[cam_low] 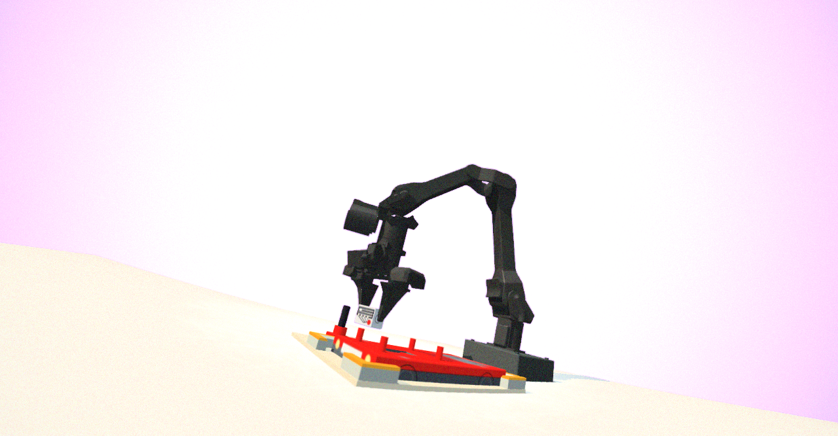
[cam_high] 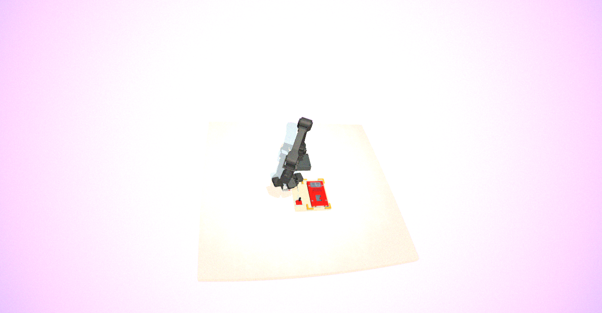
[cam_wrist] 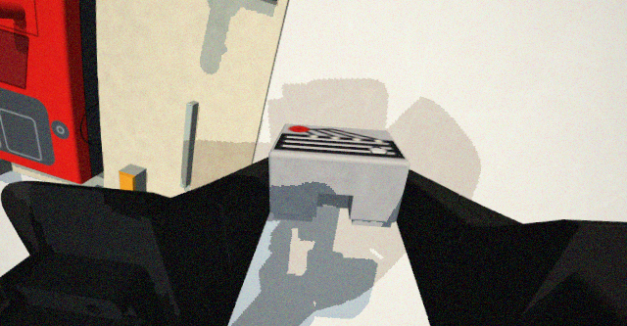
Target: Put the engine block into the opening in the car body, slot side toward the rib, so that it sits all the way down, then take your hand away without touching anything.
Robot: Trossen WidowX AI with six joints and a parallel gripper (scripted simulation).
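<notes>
The black peg is 10 cm ahead of my gripper tip, 5 cm to the left of it and 1 cm below it. Round my gripper tip: engine block: 1 cm above; then beige base plate: 16 cm to the left, 6 cm ahead, 4 cm below.
</notes>
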